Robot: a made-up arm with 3 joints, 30 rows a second.
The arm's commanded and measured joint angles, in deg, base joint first. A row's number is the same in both.
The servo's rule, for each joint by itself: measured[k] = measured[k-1] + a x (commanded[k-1-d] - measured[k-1]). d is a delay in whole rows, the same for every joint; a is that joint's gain. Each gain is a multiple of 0.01, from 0.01 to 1. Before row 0 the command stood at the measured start. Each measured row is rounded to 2 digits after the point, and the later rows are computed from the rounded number. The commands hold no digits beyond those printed.
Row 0, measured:
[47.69 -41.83 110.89]
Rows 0 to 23, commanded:
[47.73 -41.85 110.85]
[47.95 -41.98 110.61]
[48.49 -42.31 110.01]
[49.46 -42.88 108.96]
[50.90 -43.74 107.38]
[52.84 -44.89 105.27]
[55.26 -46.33 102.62]
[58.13 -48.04 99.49]
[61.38 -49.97 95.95]
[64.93 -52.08 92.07]
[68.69 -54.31 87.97]
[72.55 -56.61 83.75]
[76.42 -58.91 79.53]
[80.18 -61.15 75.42]
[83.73 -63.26 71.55]
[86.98 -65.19 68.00]
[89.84 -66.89 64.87]
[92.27 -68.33 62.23]
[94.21 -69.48 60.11]
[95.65 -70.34 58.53]
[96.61 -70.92 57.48]
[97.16 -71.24 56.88]
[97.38 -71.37 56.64]
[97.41 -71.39 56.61]
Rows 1 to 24, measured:
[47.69 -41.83 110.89]
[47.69 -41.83 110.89]
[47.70 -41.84 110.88]
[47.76 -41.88 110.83]
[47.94 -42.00 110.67]
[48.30 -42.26 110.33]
[48.92 -42.69 109.74]
[49.86 -43.33 108.85]
[51.16 -44.20 107.60]
[52.83 -45.31 105.98]
[54.88 -46.66 103.97]
[57.29 -48.23 101.59]
[60.03 -49.99 98.87]
[63.03 -51.91 95.85]
[66.24 -53.94 92.59]
[69.59 -56.03 89.16]
[72.98 -58.13 85.64]
[76.34 -60.18 82.11]
[79.58 -62.13 78.66]
[82.63 -63.93 75.37]
[85.41 -65.54 72.32]
[87.87 -66.93 69.56]
[89.97 -68.09 67.14]
[91.70 -69.00 65.09]
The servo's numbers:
d 2
a 0.24 0.29 0.20

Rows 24 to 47, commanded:
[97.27 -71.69 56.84]
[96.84 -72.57 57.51]
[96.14 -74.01 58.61]
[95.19 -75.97 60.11]
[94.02 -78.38 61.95]
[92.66 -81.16 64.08]
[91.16 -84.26 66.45]
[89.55 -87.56 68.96]
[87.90 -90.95 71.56]
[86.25 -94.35 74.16]
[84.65 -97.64 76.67]
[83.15 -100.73 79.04]
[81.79 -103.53 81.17]
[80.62 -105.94 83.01]
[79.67 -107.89 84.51]
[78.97 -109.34 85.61]
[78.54 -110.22 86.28]
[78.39 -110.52 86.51]
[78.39 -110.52 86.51]
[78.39 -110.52 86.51]
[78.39 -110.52 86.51]
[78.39 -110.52 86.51]
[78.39 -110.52 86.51]
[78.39 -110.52 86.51]
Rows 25 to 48, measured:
[93.06 -69.69 63.40]
[94.10 -70.18 62.04]
[94.86 -70.62 61.00]
[95.34 -71.19 60.30]
[95.53 -72.01 59.96]
[95.45 -73.16 59.99]
[95.11 -74.67 60.38]
[94.52 -76.55 61.12]
[93.71 -78.79 62.19]
[92.71 -81.33 63.54]
[91.56 -84.12 65.14]
[90.29 -87.09 66.94]
[88.94 -90.15 68.89]
[87.55 -93.22 70.92]
[86.17 -96.21 72.97]
[84.84 -99.03 74.98]
[83.60 -101.60 76.89]
[82.49 -103.84 78.63]
[81.54 -105.69 80.16]
[80.78 -107.09 81.43]
[80.21 -108.08 82.45]
[79.77 -108.79 83.26]
[79.44 -109.29 83.91]
[79.19 -109.65 84.43]

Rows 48 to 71, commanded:
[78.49 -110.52 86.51]
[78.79 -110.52 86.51]
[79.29 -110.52 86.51]
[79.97 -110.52 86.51]
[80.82 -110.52 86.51]
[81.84 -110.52 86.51]
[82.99 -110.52 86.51]
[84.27 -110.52 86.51]
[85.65 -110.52 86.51]
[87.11 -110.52 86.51]
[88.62 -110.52 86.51]
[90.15 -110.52 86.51]
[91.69 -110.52 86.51]
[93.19 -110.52 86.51]
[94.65 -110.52 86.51]
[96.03 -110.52 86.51]
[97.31 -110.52 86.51]
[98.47 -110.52 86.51]
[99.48 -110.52 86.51]
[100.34 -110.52 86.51]
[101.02 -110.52 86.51]
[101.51 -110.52 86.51]
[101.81 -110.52 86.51]
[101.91 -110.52 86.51]
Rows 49 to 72, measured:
[79.00 -109.90 84.85]
[78.85 -110.08 85.18]
[78.76 -110.21 85.45]
[78.77 -110.30 85.66]
[78.89 -110.36 85.83]
[79.15 -110.41 85.97]
[79.55 -110.44 86.08]
[80.10 -110.46 86.17]
[80.79 -110.48 86.24]
[81.63 -110.49 86.29]
[82.59 -110.50 86.33]
[83.67 -110.51 86.37]
[84.86 -110.51 86.40]
[86.13 -110.51 86.42]
[87.46 -110.51 86.44]
[88.84 -110.51 86.45]
[90.23 -110.51 86.46]
[91.62 -110.51 86.47]
[92.99 -110.51 86.48]
[94.31 -110.51 86.49]
[95.55 -110.51 86.49]
[96.70 -110.51 86.49]
[97.74 -110.51 86.49]
[98.64 -110.51 86.49]

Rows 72 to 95, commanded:
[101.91 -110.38 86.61]
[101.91 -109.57 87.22]
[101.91 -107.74 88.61]
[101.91 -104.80 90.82]
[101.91 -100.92 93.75]
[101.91 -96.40 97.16]
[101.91 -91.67 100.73]
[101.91 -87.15 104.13]
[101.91 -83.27 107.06]
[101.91 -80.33 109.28]
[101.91 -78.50 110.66]
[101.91 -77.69 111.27]
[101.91 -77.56 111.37]
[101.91 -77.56 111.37]
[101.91 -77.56 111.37]
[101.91 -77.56 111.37]
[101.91 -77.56 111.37]
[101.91 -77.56 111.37]
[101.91 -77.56 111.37]
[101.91 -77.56 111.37]
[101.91 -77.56 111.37]
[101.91 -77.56 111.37]
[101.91 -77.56 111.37]
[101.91 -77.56 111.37]
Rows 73 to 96, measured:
[99.40 -110.51 86.49]
[100.00 -110.51 86.49]
[100.46 -110.47 86.51]
[100.81 -110.21 86.65]
[101.07 -109.49 87.04]
[101.27 -108.13 87.80]
[101.42 -106.04 88.99]
[101.54 -103.24 90.62]
[101.63 -99.88 92.64]
[101.70 -96.19 94.94]
[101.75 -92.44 97.36]
[101.79 -88.93 99.74]
[101.82 -85.91 101.92]
[101.84 -83.53 103.79]
[101.86 -81.80 105.31]
[101.87 -80.57 106.52]
[101.88 -79.70 107.49]
[101.89 -79.08 108.27]
[101.89 -78.64 108.89]
[101.89 -78.33 109.39]
[101.89 -78.11 109.79]
[101.89 -77.95 110.11]
[101.89 -77.84 110.36]
[101.89 -77.76 110.56]

